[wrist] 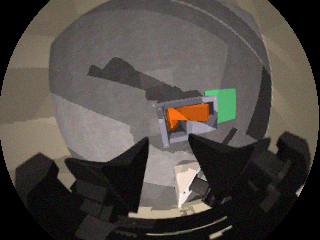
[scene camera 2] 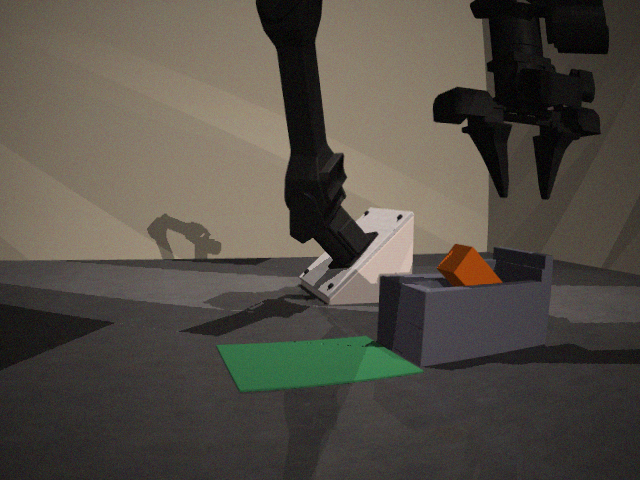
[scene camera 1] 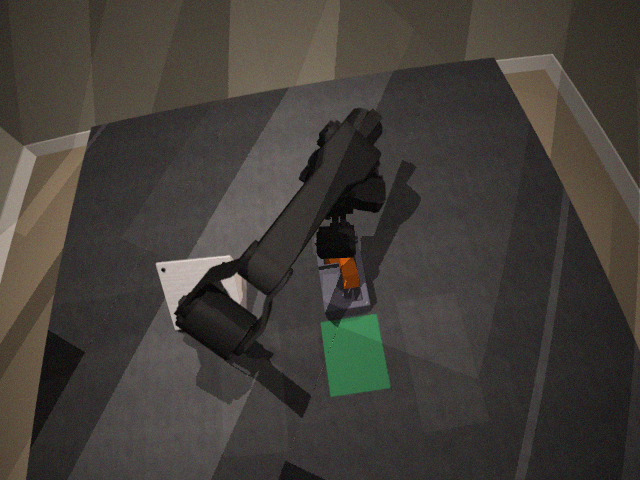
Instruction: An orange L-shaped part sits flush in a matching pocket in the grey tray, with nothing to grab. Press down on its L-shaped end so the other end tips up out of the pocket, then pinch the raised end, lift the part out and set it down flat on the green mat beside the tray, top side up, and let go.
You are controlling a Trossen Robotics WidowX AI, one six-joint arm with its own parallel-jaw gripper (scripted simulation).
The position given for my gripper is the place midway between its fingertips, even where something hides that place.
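There is a green mat [scene camera 2: 258,367] [scene camera 1: 355,360] that I can see. I also see an orange L-shaped part [scene camera 2: 463,265], and my own gripper [scene camera 2: 525,198] [wrist: 168,138] [scene camera 1: 338,226] is visible too.
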